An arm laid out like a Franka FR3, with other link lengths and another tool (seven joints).
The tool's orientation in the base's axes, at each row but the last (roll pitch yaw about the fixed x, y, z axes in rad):
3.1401 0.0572 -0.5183
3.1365 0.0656 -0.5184
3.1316 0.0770 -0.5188
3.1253 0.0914 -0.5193
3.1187 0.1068 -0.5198
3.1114 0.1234 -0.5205
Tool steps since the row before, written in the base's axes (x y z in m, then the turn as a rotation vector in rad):
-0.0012 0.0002 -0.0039 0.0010 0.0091 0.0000
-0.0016 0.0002 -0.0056 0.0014 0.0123 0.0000
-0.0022 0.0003 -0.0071 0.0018 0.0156 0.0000
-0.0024 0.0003 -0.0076 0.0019 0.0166 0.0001
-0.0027 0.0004 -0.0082 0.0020 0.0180 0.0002
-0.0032 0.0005 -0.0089 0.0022 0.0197 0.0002
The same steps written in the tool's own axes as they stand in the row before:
-0.0009 0.0004 0.0040 -0.0036 -0.0084 0.0002
-0.0011 0.0006 0.0057 -0.0049 -0.0114 0.0003
-0.0015 0.0008 0.0072 -0.0062 -0.0144 0.0003
-0.0015 0.0008 0.0078 -0.0066 -0.0154 0.0003
-0.0017 0.0008 0.0084 -0.0072 -0.0166 0.0002
-0.0019 0.0009 0.0092 -0.0079 -0.0182 0.0002

